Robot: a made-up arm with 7 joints. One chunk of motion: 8 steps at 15 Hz.
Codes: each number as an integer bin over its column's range. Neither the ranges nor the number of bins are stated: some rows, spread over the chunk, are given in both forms.
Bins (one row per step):
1: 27 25 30 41 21 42
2: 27 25 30 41 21 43
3: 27 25 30 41 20 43
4: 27 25 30 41 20 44
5: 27 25 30 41 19 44
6: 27 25 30 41 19 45
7: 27 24 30 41 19 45
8: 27 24 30 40 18 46
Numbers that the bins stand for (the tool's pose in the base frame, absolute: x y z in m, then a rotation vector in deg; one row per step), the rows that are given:
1: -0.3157 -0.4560 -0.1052 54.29 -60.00 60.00
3: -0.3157 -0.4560 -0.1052 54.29 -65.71 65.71
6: -0.3157 -0.4560 -0.1052 54.29 -71.43 77.14
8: -0.3157 -0.5262 -0.1052 48.57 -77.14 82.86
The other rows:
2: -0.3157 -0.4560 -0.1052 54.29 -60.00 65.71
4: -0.3157 -0.4560 -0.1052 54.29 -65.71 71.43
5: -0.3157 -0.4560 -0.1052 54.29 -71.43 71.43
7: -0.3157 -0.5262 -0.1052 54.29 -71.43 77.14

